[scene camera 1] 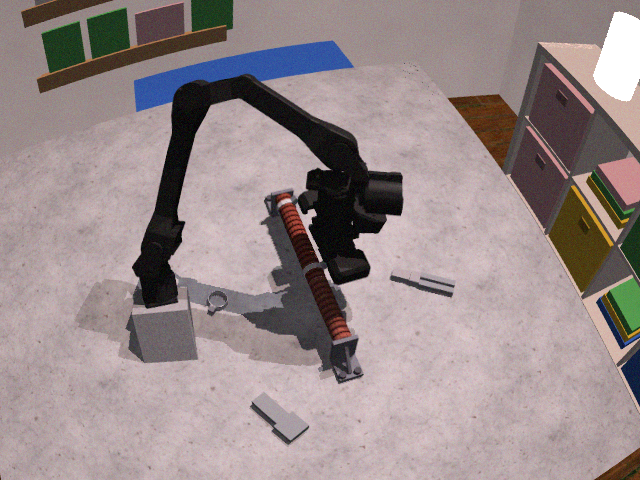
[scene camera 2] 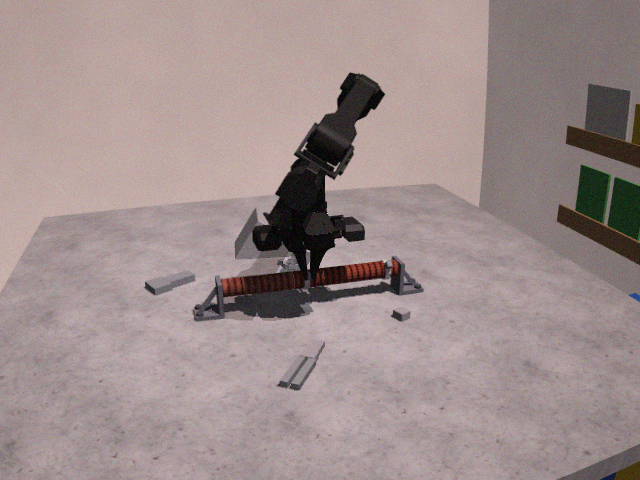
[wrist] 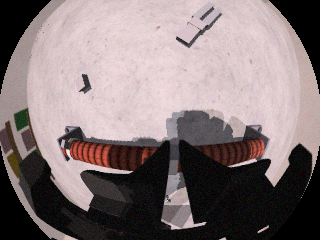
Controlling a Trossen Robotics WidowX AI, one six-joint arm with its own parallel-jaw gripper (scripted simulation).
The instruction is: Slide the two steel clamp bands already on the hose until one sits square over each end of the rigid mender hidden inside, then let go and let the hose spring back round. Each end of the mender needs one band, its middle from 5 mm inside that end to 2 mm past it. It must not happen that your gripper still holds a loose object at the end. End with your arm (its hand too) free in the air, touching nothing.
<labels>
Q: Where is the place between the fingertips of my gripper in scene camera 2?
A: At 309,279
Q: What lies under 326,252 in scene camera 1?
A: My gripper.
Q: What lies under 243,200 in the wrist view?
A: My gripper.
</labels>
